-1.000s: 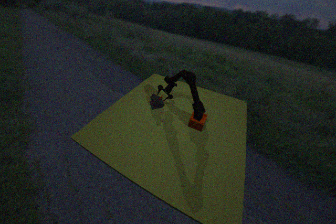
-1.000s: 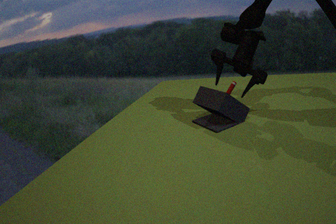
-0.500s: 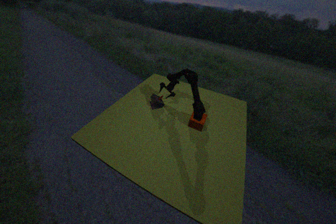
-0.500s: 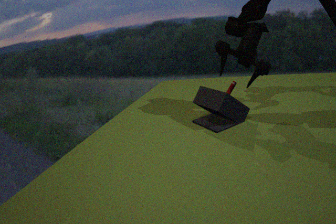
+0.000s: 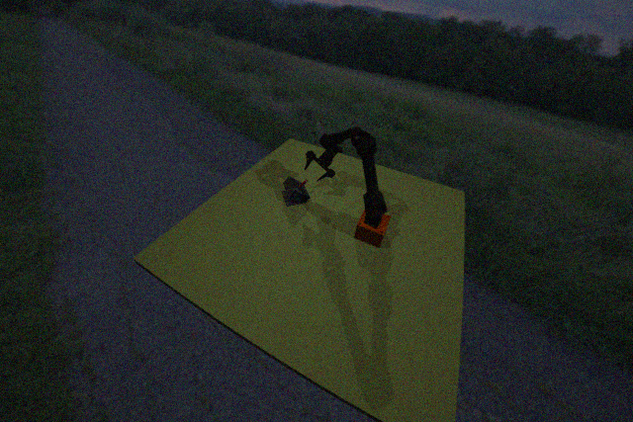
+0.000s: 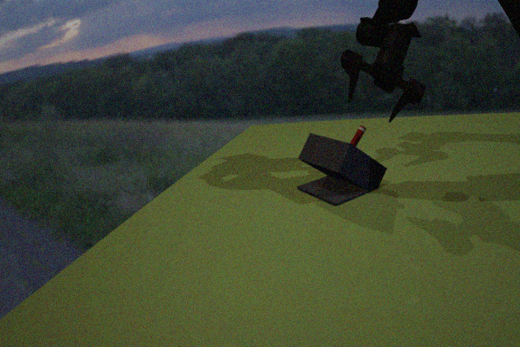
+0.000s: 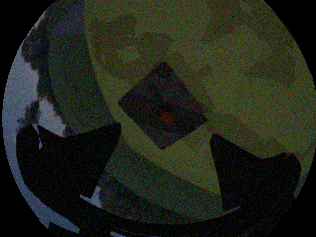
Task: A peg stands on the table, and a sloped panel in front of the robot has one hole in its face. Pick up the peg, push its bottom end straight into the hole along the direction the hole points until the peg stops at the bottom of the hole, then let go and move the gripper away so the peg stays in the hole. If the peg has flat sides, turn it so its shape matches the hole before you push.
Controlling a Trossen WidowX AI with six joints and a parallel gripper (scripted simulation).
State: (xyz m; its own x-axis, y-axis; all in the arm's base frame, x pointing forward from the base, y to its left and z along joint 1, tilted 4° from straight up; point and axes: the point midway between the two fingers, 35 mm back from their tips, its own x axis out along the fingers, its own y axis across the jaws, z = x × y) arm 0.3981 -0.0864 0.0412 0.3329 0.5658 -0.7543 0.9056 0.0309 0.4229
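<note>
The red peg is 4 cm below my gripper tip, 3 cm to the left of it and 2 cm ahead of it. Round my gripper tip: dark sloped panel: 8 cm below, 7 cm to the left, 5 cm ahead.
</note>
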